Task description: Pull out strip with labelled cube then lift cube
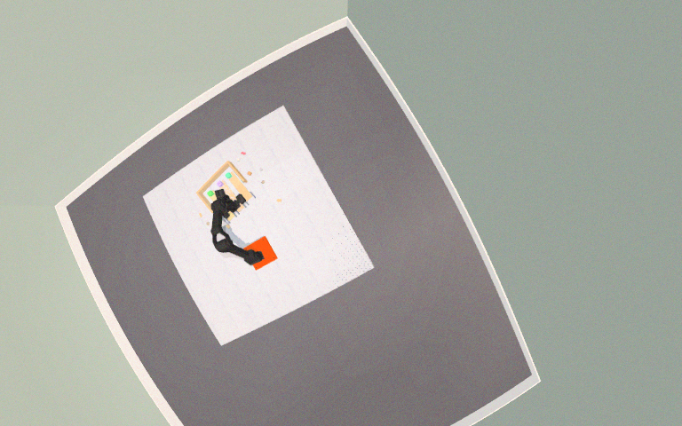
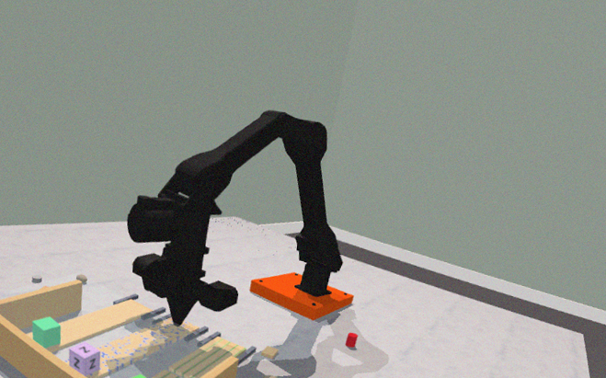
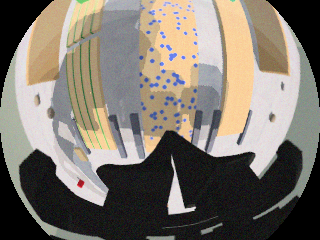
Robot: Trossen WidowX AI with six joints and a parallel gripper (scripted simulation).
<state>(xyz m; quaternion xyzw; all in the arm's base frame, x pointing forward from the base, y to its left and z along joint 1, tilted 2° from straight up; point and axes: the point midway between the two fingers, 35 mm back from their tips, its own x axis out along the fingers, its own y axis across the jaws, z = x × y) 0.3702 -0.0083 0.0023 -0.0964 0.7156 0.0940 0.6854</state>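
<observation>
The labelled cube is 200 mm ahead of my gripper tip, 60 mm to the left of it and 10 mm above it. The rest, counted from my gripper tip: red cylinder (250 mm behind, 200 mm to the left, 10 mm above); pink block (330 mm ahead, 180 mm to the right).
</observation>
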